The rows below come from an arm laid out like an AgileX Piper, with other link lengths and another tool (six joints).
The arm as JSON. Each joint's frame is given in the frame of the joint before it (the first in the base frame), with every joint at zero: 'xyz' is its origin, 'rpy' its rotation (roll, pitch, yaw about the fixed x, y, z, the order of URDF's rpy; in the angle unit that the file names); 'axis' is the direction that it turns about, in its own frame. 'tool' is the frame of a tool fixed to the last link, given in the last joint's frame.
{
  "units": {
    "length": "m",
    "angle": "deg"
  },
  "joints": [
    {
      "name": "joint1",
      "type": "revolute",
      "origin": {
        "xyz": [
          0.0,
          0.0,
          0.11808
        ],
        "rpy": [
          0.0,
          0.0,
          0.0
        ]
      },
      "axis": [
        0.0,
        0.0,
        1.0
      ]
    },
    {
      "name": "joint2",
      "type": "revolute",
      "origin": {
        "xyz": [
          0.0,
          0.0,
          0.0
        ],
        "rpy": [
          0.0,
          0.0,
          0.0
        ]
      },
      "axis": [
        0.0,
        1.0,
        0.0
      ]
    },
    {
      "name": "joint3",
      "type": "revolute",
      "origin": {
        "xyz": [
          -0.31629,
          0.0,
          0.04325
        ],
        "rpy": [
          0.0,
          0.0,
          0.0
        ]
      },
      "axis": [
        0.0,
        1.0,
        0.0
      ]
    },
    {
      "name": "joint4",
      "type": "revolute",
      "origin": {
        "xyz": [
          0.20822,
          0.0,
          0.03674
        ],
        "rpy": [
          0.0,
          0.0,
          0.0
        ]
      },
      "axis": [
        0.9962,
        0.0,
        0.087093
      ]
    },
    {
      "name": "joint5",
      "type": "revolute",
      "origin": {
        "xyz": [
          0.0,
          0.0,
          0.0
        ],
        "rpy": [
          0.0,
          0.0,
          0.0
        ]
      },
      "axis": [
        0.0,
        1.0,
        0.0
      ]
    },
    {
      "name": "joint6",
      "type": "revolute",
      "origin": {
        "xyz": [
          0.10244,
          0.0,
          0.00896
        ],
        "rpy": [
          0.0,
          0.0,
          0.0
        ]
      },
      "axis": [
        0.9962,
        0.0,
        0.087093
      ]
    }
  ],
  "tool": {
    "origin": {
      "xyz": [
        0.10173,
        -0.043,
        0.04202
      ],
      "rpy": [
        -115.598,
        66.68,
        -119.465
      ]
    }
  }
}
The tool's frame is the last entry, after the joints.
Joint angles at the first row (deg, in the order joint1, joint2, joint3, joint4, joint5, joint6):
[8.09 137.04 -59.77 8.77 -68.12 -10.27]
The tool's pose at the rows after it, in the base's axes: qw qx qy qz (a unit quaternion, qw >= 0); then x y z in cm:
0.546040 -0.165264 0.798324 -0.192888 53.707 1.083 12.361
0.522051 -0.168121 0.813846 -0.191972 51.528 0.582 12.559
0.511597 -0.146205 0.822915 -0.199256 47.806 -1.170 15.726
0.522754 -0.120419 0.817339 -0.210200 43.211 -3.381 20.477
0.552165 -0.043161 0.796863 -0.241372 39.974 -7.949 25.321
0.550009 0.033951 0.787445 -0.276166 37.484 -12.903 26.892
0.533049 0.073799 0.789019 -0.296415 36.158 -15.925 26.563
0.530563 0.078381 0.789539 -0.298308 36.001 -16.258 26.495
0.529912 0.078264 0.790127 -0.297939 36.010 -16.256 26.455
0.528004 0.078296 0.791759 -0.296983 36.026 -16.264 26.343
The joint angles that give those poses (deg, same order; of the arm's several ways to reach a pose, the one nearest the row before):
[8.20 136.57 -55.94 8.22 -70.30 -10.43]
[8.20 132.74 -49.42 8.75 -69.74 -10.37]
[7.82 123.81 -40.14 11.30 -69.26 -10.21]
[6.26 112.22 -30.81 12.50 -69.19 -10.21]
[2.26 103.88 -28.56 16.78 -69.49 -10.21]
[-3.06 101.04 -28.24 20.99 -69.68 -10.21]
[-7.02 101.04 -28.13 22.61 -69.25 -10.21]
[-7.46 101.04 -28.13 22.82 -69.10 -10.21]
[-7.46 101.04 -28.13 22.82 -68.99 -10.21]
[-7.46 101.04 -28.13 22.86 -68.68 -10.21]

